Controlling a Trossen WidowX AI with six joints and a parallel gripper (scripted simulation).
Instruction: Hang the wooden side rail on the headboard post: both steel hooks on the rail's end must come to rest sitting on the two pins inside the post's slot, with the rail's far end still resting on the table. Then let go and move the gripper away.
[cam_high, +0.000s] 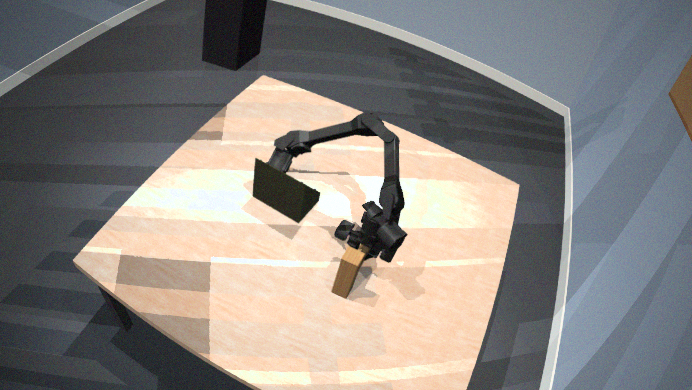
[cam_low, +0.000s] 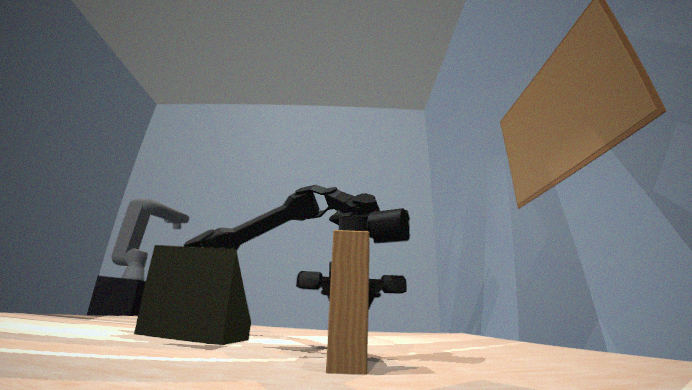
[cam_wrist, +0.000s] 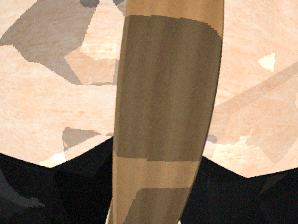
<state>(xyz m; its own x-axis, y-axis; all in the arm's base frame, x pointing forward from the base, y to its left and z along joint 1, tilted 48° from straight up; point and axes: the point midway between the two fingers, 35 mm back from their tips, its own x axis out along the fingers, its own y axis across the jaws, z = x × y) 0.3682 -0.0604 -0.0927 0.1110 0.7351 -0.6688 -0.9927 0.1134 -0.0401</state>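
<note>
The wooden headboard post is 10 mm behind my gripper tip, 120 mm to the right of it and 40 mm above it.
</note>
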